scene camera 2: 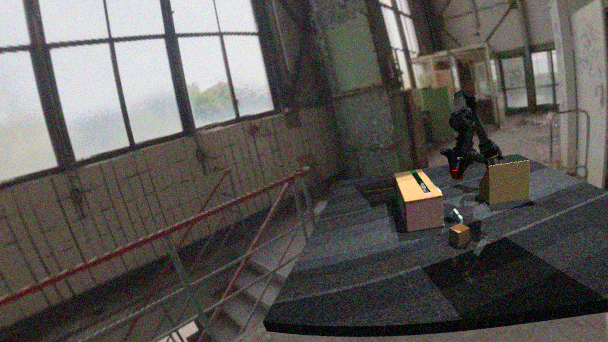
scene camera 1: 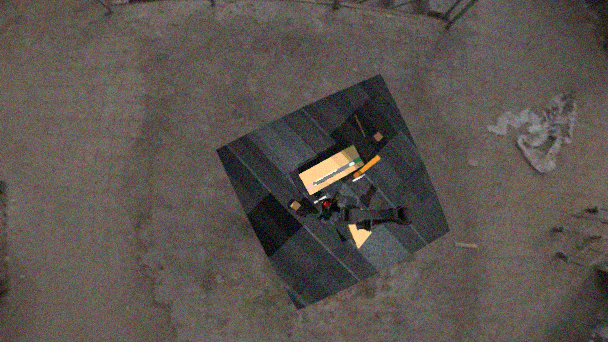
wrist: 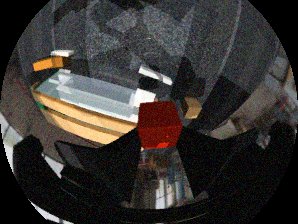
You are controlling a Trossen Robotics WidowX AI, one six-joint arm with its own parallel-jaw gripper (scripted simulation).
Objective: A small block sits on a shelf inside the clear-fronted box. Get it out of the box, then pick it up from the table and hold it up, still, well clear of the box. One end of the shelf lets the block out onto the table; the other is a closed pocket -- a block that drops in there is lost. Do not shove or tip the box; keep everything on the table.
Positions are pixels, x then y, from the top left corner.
Labels:
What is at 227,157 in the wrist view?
My gripper.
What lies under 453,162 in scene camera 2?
My gripper.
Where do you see a red block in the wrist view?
158,125

